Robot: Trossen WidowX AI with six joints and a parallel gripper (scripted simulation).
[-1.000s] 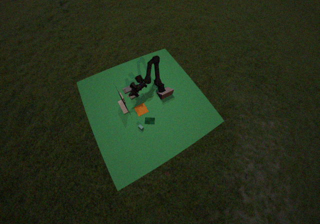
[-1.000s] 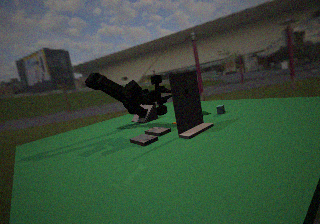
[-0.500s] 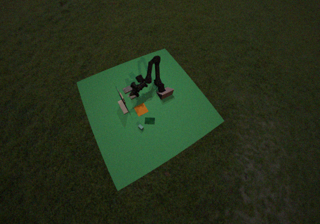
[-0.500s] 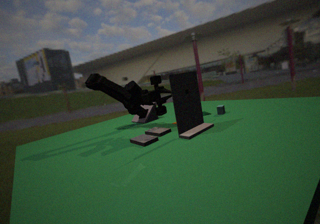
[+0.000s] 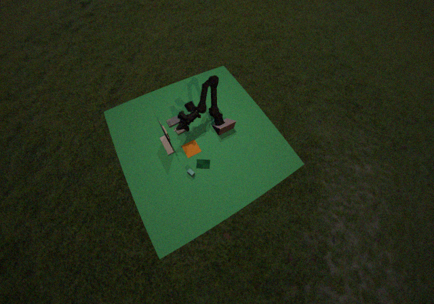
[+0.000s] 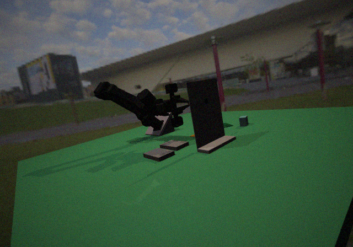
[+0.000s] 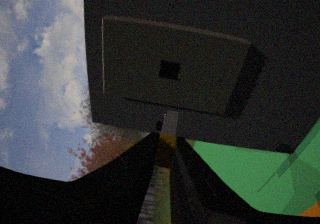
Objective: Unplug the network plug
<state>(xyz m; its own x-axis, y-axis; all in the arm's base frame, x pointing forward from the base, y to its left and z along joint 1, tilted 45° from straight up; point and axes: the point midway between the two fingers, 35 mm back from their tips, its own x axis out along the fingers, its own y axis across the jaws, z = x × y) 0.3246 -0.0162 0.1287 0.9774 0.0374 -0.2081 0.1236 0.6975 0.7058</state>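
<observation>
The orange square lies 17 cm below my gripper tip, 12 cm to the left of it and 4 cm behind it. Round my gripper tip: dark green patch 28 cm to the left, 17 cm below, 4 cm behind; then grey plug right at my gripper tip; then upright panel 9 cm ahead, 6 cm below, 2 cm to the right.
</observation>
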